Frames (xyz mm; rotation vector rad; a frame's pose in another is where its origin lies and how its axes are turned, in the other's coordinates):
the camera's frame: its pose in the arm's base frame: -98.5 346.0 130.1 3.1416 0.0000 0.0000
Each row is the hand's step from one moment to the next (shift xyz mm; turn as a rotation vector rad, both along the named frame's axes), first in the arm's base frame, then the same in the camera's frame.
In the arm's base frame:
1: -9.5 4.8 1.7 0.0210 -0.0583 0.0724
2: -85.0 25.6 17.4 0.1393 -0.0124 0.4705
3: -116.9 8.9 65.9 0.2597 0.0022 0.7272
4: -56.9 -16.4 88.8 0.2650 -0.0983 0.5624
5: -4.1 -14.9 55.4 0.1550 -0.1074 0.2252
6: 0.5 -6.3 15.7 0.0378 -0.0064 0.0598
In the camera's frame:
1: -9.5 -4.8 -1.7 0.0210 0.0583 -0.0724
2: -85.0 -25.6 -17.4 0.1393 0.0124 -0.4705
3: -116.9 -8.9 -65.9 0.2597 -0.0022 -0.7272
4: -56.9 16.4 -88.8 0.2650 0.0983 -0.5624
5: -4.1 14.9 -55.4 0.1550 0.1074 -0.2252
6: 0.5 6.3 -15.7 0.0378 0.0064 -0.0598

